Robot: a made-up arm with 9 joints. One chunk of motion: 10 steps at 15 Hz.
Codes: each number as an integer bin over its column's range. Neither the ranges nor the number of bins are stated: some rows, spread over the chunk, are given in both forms.
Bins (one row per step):
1: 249 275 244 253 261 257
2: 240 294 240 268 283 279
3: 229 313 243 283 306 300
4: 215 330 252 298 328 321
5: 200 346 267 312 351 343
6: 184 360 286 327 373 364
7: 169 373 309 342 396 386
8: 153 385 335 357 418 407
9: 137 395 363 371 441 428
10: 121 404 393 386 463 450
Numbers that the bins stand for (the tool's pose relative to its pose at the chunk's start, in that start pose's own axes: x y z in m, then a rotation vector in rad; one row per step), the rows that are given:
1: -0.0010 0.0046 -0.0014 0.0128 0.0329 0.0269
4: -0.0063 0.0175 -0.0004 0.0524 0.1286 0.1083
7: -0.0135 0.0276 0.0063 0.0912 0.2257 0.1910
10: -0.0211 0.0349 0.0161 0.1299 0.3214 0.2724
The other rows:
2: -0.0024 0.0090 -0.0018 0.0260 0.0643 0.0549
3: -0.0041 0.0135 -0.0015 0.0392 0.0971 0.0816
5: -0.0087 0.0213 0.0014 0.0648 0.1614 0.1363
6: -0.0112 0.0245 0.0036 0.0780 0.1929 0.1630
8: -0.0160 0.0304 0.0093 0.1044 0.2571 0.2177
9: -0.0186 0.0328 0.0126 0.1167 0.2900 0.2444

